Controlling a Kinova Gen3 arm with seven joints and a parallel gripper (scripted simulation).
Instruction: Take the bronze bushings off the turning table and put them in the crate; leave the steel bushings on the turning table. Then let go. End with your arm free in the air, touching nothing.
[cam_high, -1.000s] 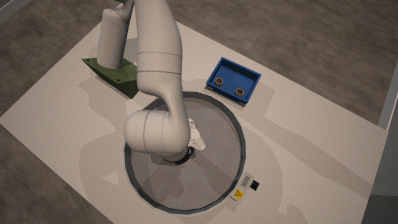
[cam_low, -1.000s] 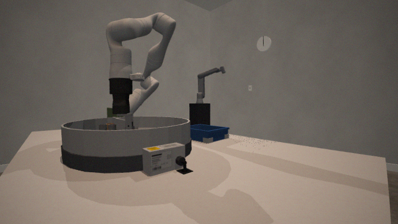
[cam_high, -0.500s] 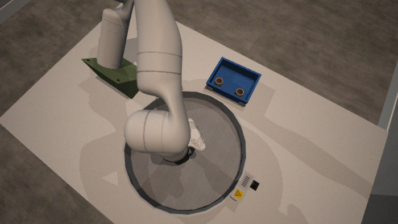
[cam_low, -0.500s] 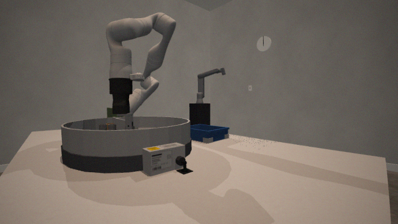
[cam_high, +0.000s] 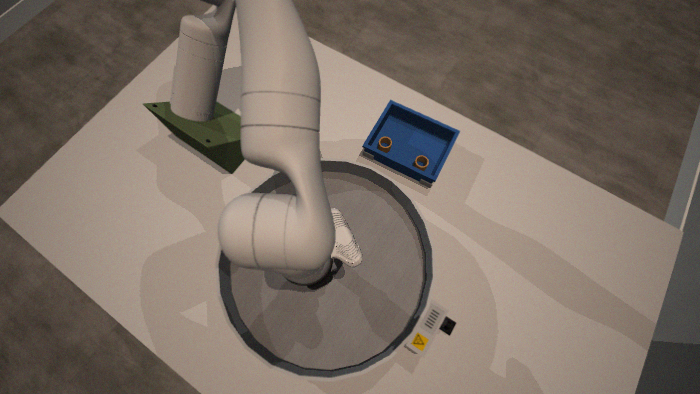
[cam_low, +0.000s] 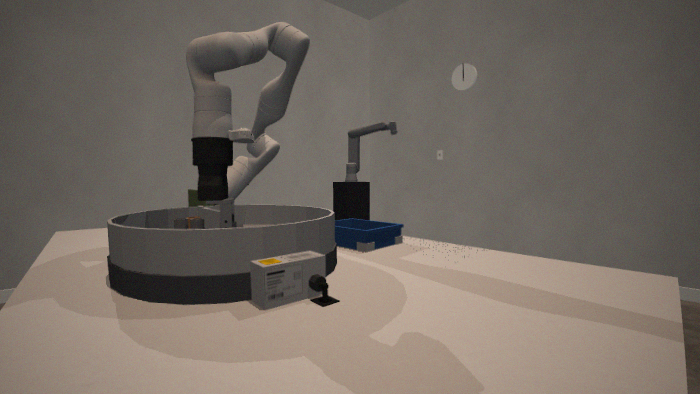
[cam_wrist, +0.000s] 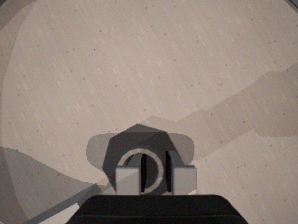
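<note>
Now: hand 30 mm above the round turning table and 10 mm past it. Round my hand: blue crate 350 mm to the left, 60 mm below, 60 mm behind.
</note>
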